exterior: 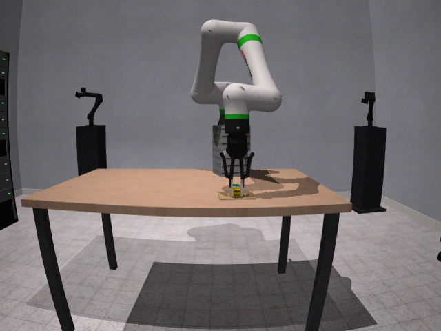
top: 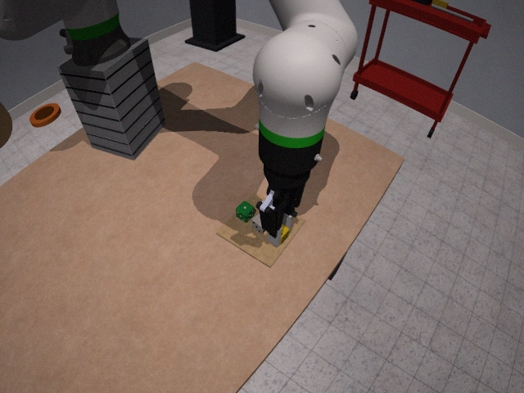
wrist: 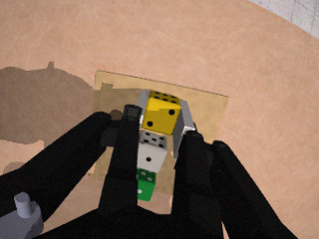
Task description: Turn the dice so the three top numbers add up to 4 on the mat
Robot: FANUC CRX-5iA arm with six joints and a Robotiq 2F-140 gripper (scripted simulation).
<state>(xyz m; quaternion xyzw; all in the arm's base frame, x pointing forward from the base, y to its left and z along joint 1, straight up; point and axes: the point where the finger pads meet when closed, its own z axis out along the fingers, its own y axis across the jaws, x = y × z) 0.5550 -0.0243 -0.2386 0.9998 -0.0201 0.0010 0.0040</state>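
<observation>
My gripper is now 2 cm above the yellow die. Round my hand: green die 9 cm behind, 2 cm below; then white die 5 cm behind, 2 cm below; then tan mat 5 cm behind, 4 cm below.
</observation>
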